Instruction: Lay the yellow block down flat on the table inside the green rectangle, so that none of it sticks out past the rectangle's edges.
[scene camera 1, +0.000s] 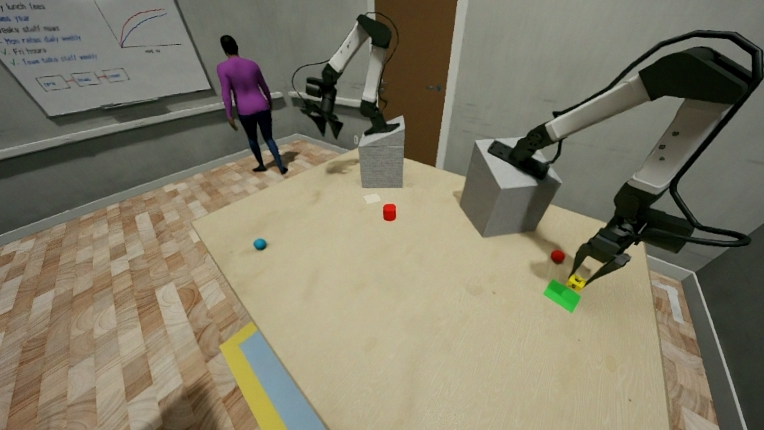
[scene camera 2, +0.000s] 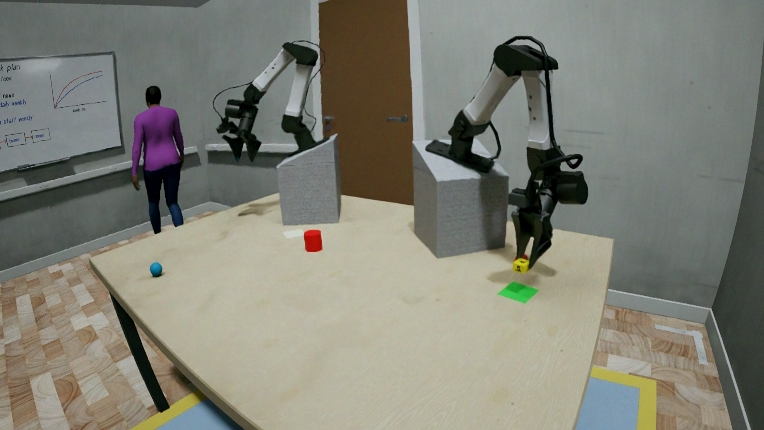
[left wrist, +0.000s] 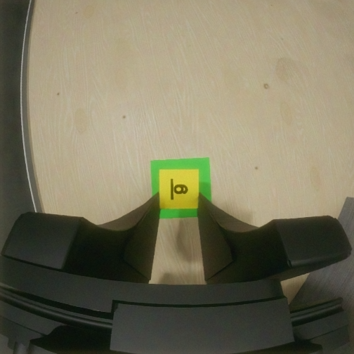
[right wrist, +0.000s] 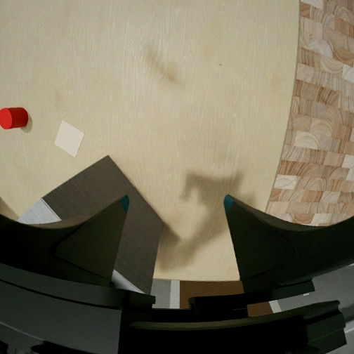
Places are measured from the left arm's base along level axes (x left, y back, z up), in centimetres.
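Pixels of known places: left gripper, fingertip midpoint: (scene camera 1: 575, 282) (scene camera 2: 523, 266); right gripper, fingertip midpoint: (scene camera 1: 329, 137) (scene camera 2: 244, 161); left arm's base, link origin: (scene camera 1: 516, 159) (scene camera 2: 459, 157); right arm's base, link origin: (scene camera 1: 381, 130) (scene camera 2: 308, 148).
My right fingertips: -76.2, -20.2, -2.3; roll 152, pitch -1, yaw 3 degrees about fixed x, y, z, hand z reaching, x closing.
Ahead of a thing's pixels: the offset from my right fingertips to its middle, as dx, dy, dz. "pt": to the spot under its first point.
The yellow block @[+103.3, -4.1, -16.0] (scene camera 1: 575, 283) (scene camera 2: 520, 265) (left wrist: 179, 188) is held level above the table, its face marked 6 toward the left wrist camera. My left gripper (scene camera 1: 580, 279) (scene camera 2: 525, 262) is shut on it, one finger on each side. The green rectangle @[pt +102.6, -5.9, -23.1] (scene camera 1: 558, 300) (scene camera 2: 517, 294) (left wrist: 179, 164) lies flat on the table below. In the left wrist view the block appears within the rectangle's outline, with green showing around it. In scene camera 2 a gap shows between block and rectangle. My right gripper (scene camera 1: 329, 135) (scene camera 2: 244, 159) (right wrist: 176, 197) is open and empty, high above the table.
A red ball @[+99.5, +10.2, -21.3] (scene camera 1: 557, 256) lies close behind the held block. A red cylinder @[+42.0, -6.7, -20.6] (scene camera 1: 389, 212) (scene camera 2: 313, 240) (right wrist: 15, 118) stands near a pale square @[pt +27.0, -0.9, -23.1] (scene camera 1: 372, 198) (right wrist: 69, 138). A blue ball @[+15.9, -49.7, -21.2] (scene camera 1: 259, 244) (scene camera 2: 156, 269) lies at the left. Grey pedestals (scene camera 1: 381, 165) (scene camera 1: 510, 197) carry the arms.
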